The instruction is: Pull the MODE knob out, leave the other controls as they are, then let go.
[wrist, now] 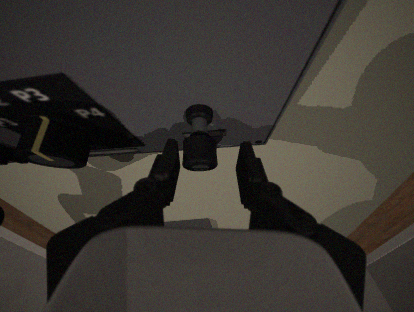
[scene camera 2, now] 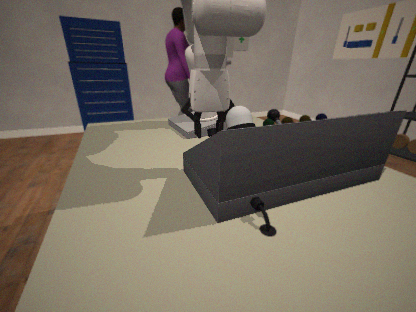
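Pixels of known places: gripper, fingertip midpoint: [wrist: 208, 154] [scene camera 2: 208, 136]; arm's base at its link origin: [scene camera 2: 207, 117].
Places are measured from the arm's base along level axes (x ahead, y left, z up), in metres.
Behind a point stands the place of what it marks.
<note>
A black knob [scene camera 2: 212, 132] @(x 0.422, y -0.240, z 0.075 m) [wrist: 200, 151] @(x 0.420, y -0.238, z 0.080 m) on a thin stem stands out from the sloped panel of the dark grey console [scene camera 2: 300, 160] @(x 0.624, y -0.147, z 0.055 m) [wrist: 200, 50] @(x 0.472, y -0.253, z 0.066 m). The small label behind it is mostly hidden and unreadable, so the name MODE cannot be read. My gripper [scene camera 2: 209, 131] @(x 0.399, y -0.238, z 0.058 m) [wrist: 208, 154] @(x 0.399, y -0.238, z 0.058 m) is open, with its fingertips on either side of the knob. In the wrist view a gap shows between the knob and each finger, wider on the right. In scene camera 2 the console's back hides the panel face and part of the knob.
A black rotary dial [wrist: 57, 150] @(x 0.442, y -0.136, z 0.074 m) with a yellow pointer and P3 and P4 marks is left of the gripper in the wrist view. A white dome [scene camera 2: 240, 117] @(x 0.577, y -0.281, z 0.153 m) and several dark round knobs rise behind the console. A small black microphone-like stand [scene camera 2: 267, 229] @(x 0.660, y -0.262, z -0.052 m) is on the table [scene camera 2: 165, 270] @(x 0.640, y -0.463, z -0.056 m).
</note>
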